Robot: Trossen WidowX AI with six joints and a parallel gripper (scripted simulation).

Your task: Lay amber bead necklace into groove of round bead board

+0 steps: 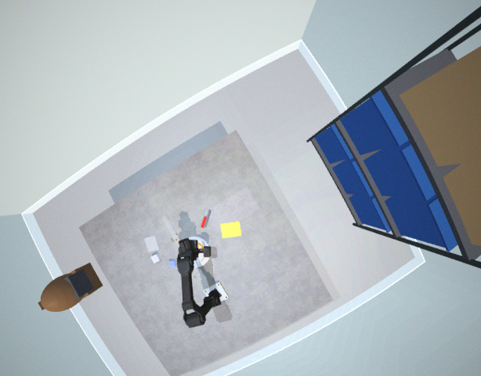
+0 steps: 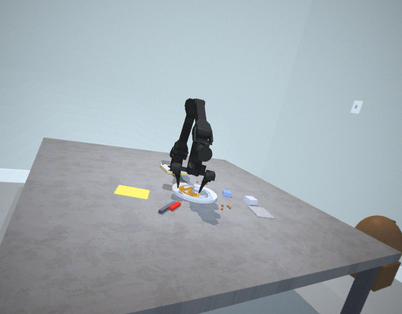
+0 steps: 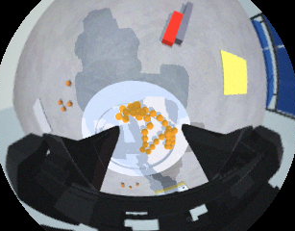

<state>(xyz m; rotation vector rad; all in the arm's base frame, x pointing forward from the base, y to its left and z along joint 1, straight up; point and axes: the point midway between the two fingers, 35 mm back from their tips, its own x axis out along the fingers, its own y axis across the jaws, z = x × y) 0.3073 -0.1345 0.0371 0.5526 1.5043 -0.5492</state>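
Right now my gripper tip is 1 cm past the round white bead board, 5 cm to the right of it and 1 cm above it. Round my gripper tip: yellow sheet 5 cm behind, 22 cm to the right, 2 cm below; blue block 3 cm ahead, 21 cm to the left, 1 cm below; grey tool 10 cm ahead, 14 cm to the right, 2 cm below.
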